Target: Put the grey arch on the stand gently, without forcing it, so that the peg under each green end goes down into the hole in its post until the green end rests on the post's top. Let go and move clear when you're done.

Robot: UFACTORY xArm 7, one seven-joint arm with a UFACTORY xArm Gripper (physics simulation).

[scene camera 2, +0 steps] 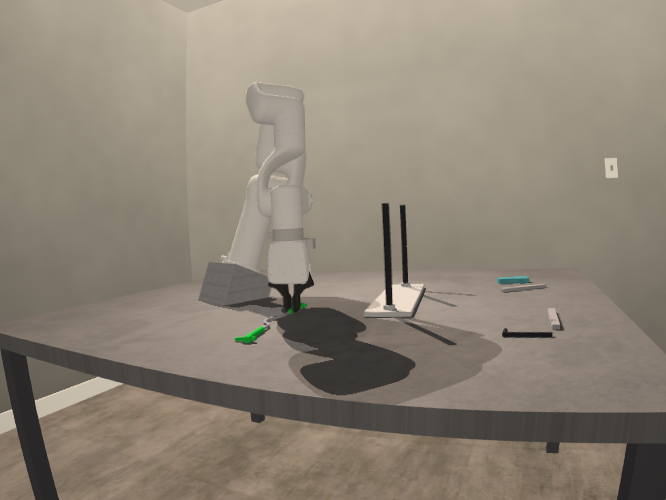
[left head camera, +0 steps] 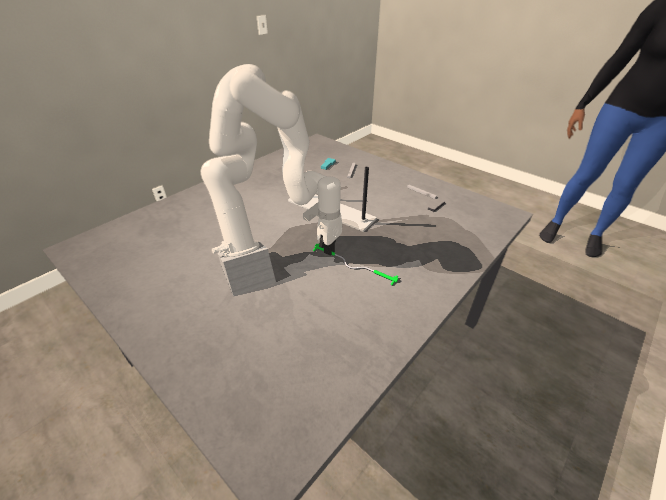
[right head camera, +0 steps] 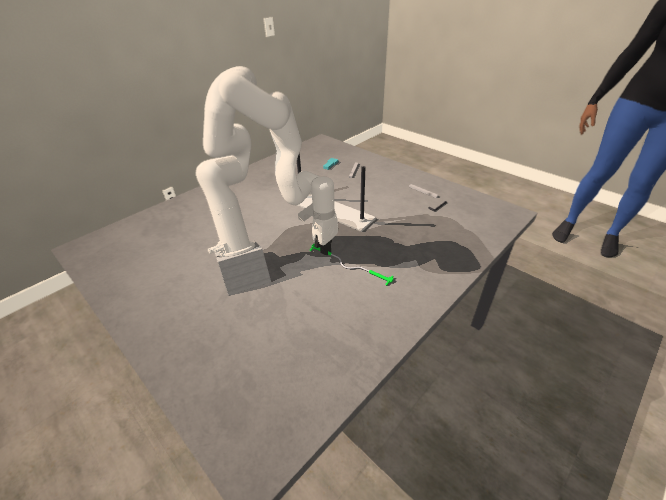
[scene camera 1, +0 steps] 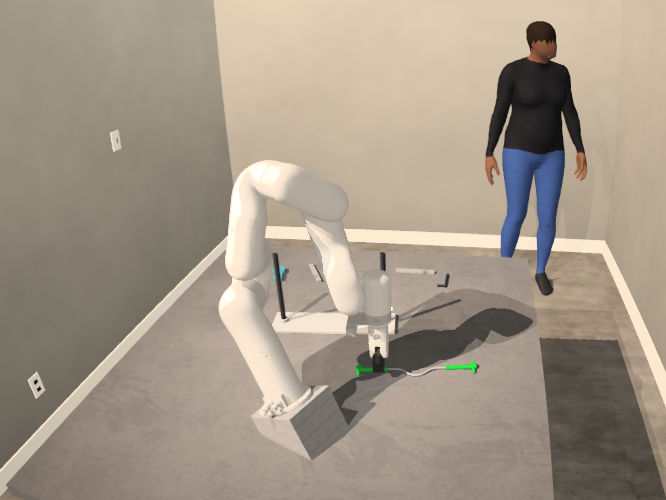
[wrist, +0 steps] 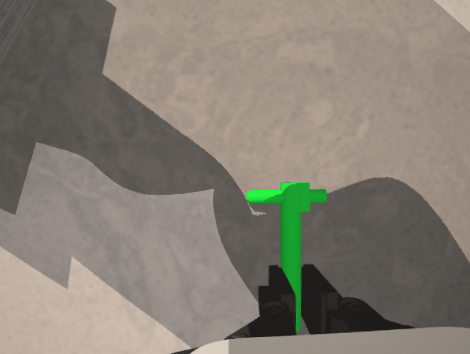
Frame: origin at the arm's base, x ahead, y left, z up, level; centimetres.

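Seen in the pictures: gripper, between the fingertips: (scene camera 2: pixel 292 311) (left head camera: pixel 329 252) (right head camera: pixel 325 252) (scene camera 1: pixel 378 369) (wrist: pixel 289 288); arm's base, origin of its link: (scene camera 2: pixel 240 270) (left head camera: pixel 241 250) (right head camera: pixel 237 250) (scene camera 1: pixel 288 401).
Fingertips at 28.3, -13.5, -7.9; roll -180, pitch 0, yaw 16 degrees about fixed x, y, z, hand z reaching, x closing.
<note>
Offsets run from my fingertips to a thing's top centre, as dx, dy, dz. "*": to the spot under its first point.
The grey arch @[+2.5, -10.5, +0.9] (left head camera: pixel 356 266) (right head camera: pixel 355 266) (scene camera 1: pixel 414 373) lies flat on the table, with a green end @[+6.6, -22.9, +0.8] (scene camera 1: pixel 461 367) (scene camera 2: pixel 255 335) far from the gripper and another green end @[* -1.1, +3.6, +0.8] (wrist: pixel 291 230) at it. My gripper (left head camera: pixel 326 248) (scene camera 1: pixel 378 367) (scene camera 2: pixel 292 309) (wrist: pixel 289 288) points down and is shut on this second green end, one black finger on each side. The stand (left head camera: pixel 352 215) (scene camera 1: pixel 312 322) (scene camera 2: pixel 400 301) has a white base behind the gripper in scene camera 1. Its two black posts (scene camera 2: pixel 387 252) (scene camera 2: pixel 404 242) are upright. The holes in their tops are too small to see.
A teal block @[+45.6, +55.3, +1.1] (left head camera: pixel 328 163) (scene camera 2: pixel 513 280), two light grey bars @[+50.7, +42.2, +0.6] (left head camera: pixel 352 170) @[+61.5, +5.4, +0.6] (left head camera: pixel 421 191) and a black L-shaped piece @[+57.1, -6.5, +0.4] (left head camera: pixel 436 206) (scene camera 2: pixel 527 334) lie beyond the stand. The arm's grey base block (left head camera: pixel 248 269) (scene camera 1: pixel 312 425) is close to the gripper. A person (scene camera 1: pixel 537 107) stands past the table.
</note>
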